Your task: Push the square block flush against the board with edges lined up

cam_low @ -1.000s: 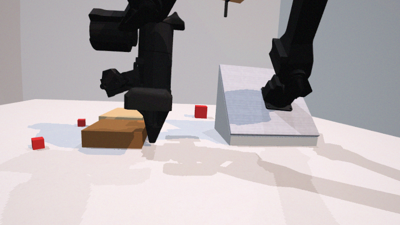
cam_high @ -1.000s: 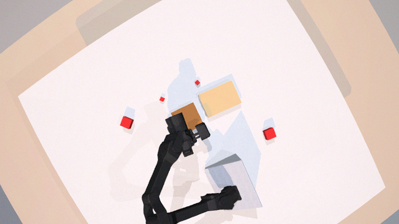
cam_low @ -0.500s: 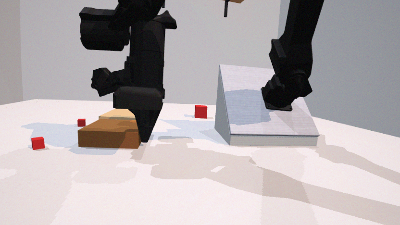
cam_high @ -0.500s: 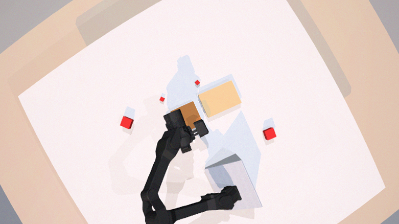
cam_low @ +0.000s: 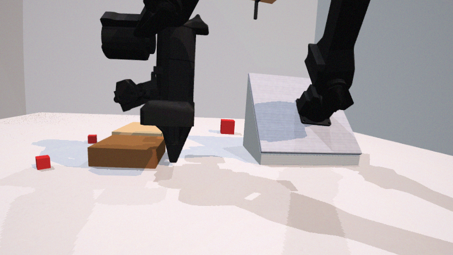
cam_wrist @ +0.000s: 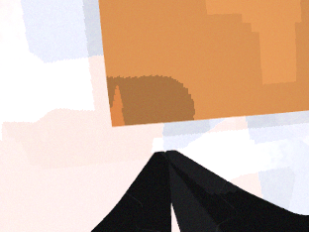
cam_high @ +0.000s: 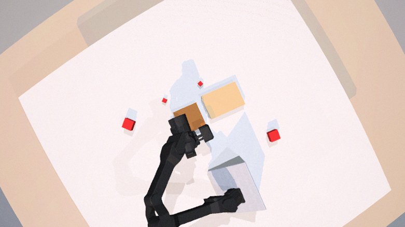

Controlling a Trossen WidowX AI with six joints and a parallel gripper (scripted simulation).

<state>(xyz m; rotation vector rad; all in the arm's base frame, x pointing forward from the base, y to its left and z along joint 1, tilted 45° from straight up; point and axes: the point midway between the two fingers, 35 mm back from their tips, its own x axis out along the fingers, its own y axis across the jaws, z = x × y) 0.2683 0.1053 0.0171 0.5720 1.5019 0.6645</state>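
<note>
The brown square block is 80 mm ahead of my gripper tip, 30 mm to the right of it and 10 mm above it. Also, from my gripper tip: tan board: 190 mm to the right, 90 mm ahead, 10 mm above.
</note>
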